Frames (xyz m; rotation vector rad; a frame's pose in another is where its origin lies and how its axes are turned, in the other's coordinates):
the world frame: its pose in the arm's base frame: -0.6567 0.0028 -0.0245 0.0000 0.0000 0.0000
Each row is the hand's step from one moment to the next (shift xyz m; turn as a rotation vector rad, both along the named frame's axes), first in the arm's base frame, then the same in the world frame.
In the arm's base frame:
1: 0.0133 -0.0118 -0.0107 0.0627 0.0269 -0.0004
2: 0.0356 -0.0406 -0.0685 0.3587 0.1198 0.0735
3: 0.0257 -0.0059 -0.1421 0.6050 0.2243 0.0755
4: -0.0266 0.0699 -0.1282 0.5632 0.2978 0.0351
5: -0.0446 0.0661 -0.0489 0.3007 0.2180 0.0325
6: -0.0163 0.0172 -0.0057 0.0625 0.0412 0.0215
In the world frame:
1: 0.0133 -0.0118 -0.0107 0.0627 0.0269 -0.0004
2: 0.0356 -0.0406 -0.0685 0.3587 0.1198 0.0735
3: 0.0257 -0.0059 -0.1421 0.6050 0.2243 0.0755
4: -0.0266 0.0699 -0.1282 0.5632 0.2978 0.0351
5: -0.0446 0.0661 -0.0489 0.3007 0.2180 0.0325
6: -0.0163 0.0172 -0.0057 0.0625 0.0412 0.0215

